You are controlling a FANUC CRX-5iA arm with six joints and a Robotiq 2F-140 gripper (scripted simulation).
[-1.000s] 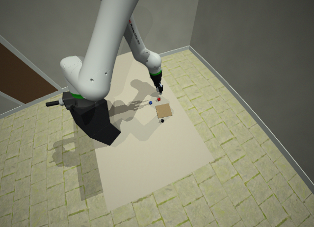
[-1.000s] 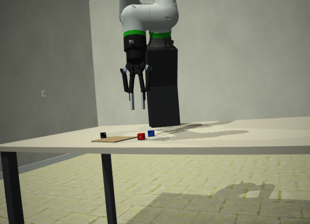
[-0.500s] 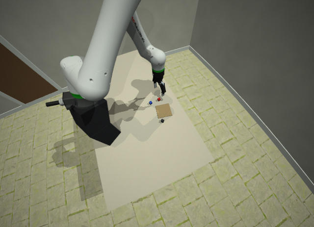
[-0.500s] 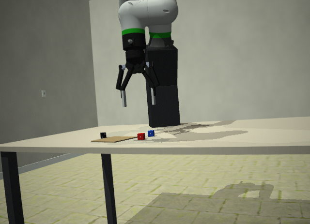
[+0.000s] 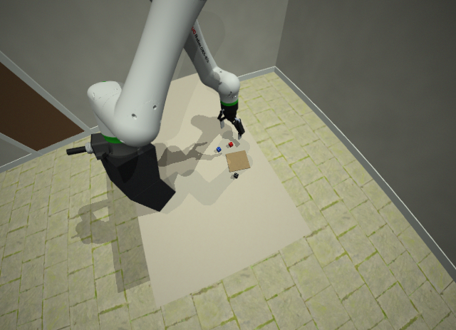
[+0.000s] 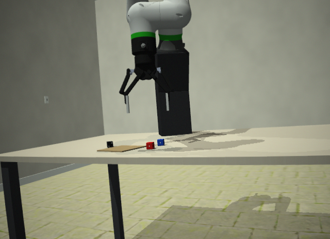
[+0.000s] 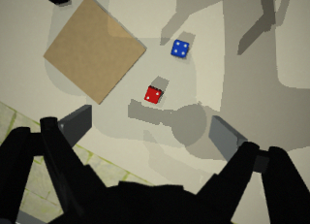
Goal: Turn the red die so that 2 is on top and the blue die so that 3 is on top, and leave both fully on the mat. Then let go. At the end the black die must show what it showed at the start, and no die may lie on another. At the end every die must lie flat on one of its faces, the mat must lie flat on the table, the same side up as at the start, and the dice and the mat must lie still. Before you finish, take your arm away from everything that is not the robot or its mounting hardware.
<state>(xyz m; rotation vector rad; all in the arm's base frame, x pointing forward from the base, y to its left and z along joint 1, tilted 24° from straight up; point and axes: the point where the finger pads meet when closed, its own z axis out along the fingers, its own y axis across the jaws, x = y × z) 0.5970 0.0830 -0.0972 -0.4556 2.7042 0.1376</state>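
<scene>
Now: hand 14 cm above the red die and 1 cm past it. Round my hand: blue die (14 cm below, 10 cm behind); black die (23 cm to the right, 14 cm below, 9 cm behind); brown mat (15 cm below, 14 cm to the right, 3 cm behind).
</scene>
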